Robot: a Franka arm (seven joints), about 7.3 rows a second.
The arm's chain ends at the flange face. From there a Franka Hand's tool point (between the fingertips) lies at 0.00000 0.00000 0.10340 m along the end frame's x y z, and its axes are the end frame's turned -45 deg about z.
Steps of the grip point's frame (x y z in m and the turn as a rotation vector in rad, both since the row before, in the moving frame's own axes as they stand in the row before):
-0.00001, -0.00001, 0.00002, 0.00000, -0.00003, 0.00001
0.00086, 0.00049, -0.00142, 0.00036, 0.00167, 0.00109
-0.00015, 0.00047, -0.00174, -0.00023, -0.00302, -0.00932
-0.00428, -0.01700, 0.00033, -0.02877, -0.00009, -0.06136
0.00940, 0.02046, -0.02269, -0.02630, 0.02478, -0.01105
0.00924, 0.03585, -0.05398, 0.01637, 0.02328, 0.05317
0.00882, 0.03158, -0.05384, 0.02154, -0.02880, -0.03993
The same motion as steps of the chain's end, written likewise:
-0.00001, 0.00000, 0.00002, -0.00002, -0.00002, 0.00001
0.00086, -0.00011, -0.00142, 0.00144, 0.00093, 0.00109
0.00043, 0.00020, -0.00174, -0.00230, -0.00197, -0.00932
-0.01721, -0.01104, 0.00037, -0.02041, 0.02028, -0.06136
0.01738, 0.00773, -0.02262, -0.00107, 0.03612, -0.01105
0.03130, 0.02170, -0.05394, 0.02804, 0.00489, 0.05317
0.03224, 0.01549, -0.05377, -0.00513, -0.03560, -0.03993

